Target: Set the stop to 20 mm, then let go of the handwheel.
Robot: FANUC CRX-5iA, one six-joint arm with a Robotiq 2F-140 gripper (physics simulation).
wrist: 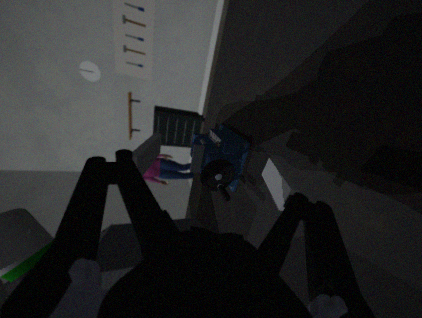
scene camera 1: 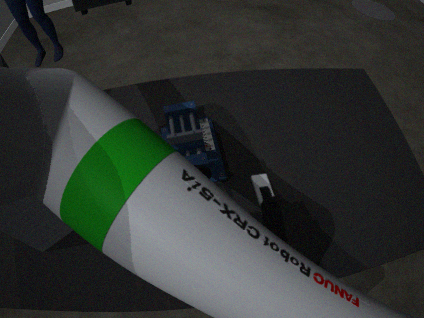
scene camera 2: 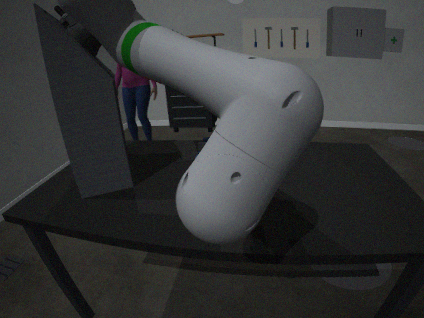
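Where they show: gripper, fingertip midpoint: [wrist: 214, 155] [scene camera 1: 256, 203]; arm's base at its link origin: [scene camera 2: 80, 43].
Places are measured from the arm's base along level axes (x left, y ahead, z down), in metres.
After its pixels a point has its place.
The blue fixture [scene camera 1: 216, 161] @[x 0.014, y 0.536, z 0.482 m] [wrist: 235, 145] @[x 0.015, y 0.538, z 0.508 m] stands on the table; in scene camera 1 the arm hides its near part, and in scene camera 2 the arm hides nearly all of it. Its grey stop [scene camera 1: 184, 137] @[x 0.046, y 0.462, z 0.418 m] sits across the rods beside the white scale [scene camera 1: 208, 134] @[x 0.095, y 0.519, z 0.478 m] [wrist: 215, 136] @[x 0.087, y 0.524, z 0.477 m]; the reading is too small to tell. The black handwheel [wrist: 218, 174] @[x -0.043, y 0.485, z 0.455 m] with its crank handle [wrist: 225, 193] @[x -0.083, y 0.461, z 0.467 m] shows between the fingers in the wrist view, beyond them and untouched. My gripper [wrist: 214, 155] @[x -0.146, y 0.605, z 0.381 m] is open and empty. One of its finger pads [scene camera 1: 262, 185] shows past the arm in scene camera 1.
My white arm [scene camera 1: 200, 225] @[x -0.296, y 0.510, z 0.049 m] [scene camera 2: 250, 120] @[x -0.494, y 0.674, z 0.163 m] reaches across both scene views. A tall grey panel [scene camera 2: 85, 110] @[x -0.163, y 0.126, z 0.226 m] stands at the left of the table [scene camera 1: 320, 110] @[x 0.220, y 0.890, z 0.533 m] [scene camera 2: 350, 200] @[x -0.067, y 0.952, z 0.532 m]. A person [scene camera 1: 36, 25] [scene camera 2: 136, 100] [wrist: 172, 169] and a drawer cabinet [scene camera 2: 192, 112] [wrist: 175, 126] are behind.
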